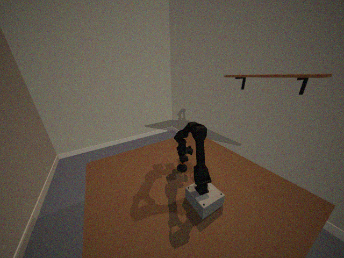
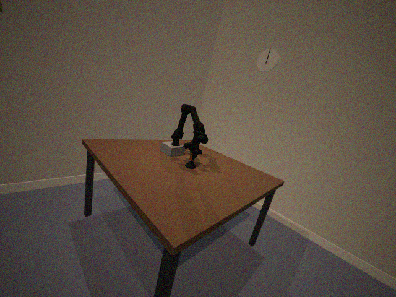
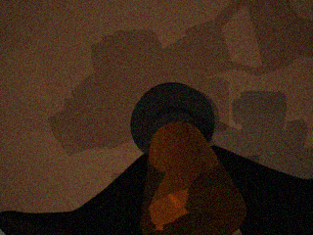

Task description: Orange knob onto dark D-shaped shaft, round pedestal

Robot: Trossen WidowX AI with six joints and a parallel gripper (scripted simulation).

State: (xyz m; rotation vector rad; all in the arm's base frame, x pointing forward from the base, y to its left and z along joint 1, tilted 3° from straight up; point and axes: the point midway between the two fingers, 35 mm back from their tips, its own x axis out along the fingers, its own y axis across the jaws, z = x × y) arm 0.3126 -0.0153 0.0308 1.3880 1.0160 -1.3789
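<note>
The orange knob lies 20 mm above my gripper tip. From my gripper tip the other things lie so: round pedestal: 40 mm below.
</note>
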